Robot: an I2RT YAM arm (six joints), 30 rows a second.
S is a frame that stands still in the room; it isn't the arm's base.
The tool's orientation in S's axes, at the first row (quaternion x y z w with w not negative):
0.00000 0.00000 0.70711 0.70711
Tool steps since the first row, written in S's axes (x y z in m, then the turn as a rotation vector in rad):
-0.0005 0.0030 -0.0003 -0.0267 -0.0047 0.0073
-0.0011 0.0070 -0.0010 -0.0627 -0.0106 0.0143
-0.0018 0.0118 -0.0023 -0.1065 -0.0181 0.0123
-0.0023 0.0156 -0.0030 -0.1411 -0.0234 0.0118
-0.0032 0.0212 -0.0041 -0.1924 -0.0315 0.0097
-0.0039 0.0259 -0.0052 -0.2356 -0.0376 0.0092
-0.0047 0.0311 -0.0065 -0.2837 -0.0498 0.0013
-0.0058 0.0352 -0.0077 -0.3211 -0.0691 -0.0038
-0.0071 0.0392 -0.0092 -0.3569 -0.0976 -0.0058
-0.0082 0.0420 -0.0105 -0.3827 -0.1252 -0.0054
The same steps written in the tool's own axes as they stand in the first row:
0.0030 0.0005 -0.0003 -0.0047 0.0267 0.0073
0.0070 0.0011 -0.0010 -0.0106 0.0627 0.0143
0.0118 0.0018 -0.0023 -0.0181 0.1065 0.0123
0.0156 0.0023 -0.0030 -0.0234 0.1411 0.0118
0.0212 0.0032 -0.0041 -0.0315 0.1924 0.0097
0.0259 0.0039 -0.0052 -0.0376 0.2356 0.0092
0.0311 0.0047 -0.0065 -0.0498 0.2837 0.0013
0.0352 0.0058 -0.0077 -0.0691 0.3211 -0.0038
0.0392 0.0071 -0.0092 -0.0976 0.3569 -0.0058
0.0420 0.0082 -0.0105 -0.1252 0.3827 -0.0054

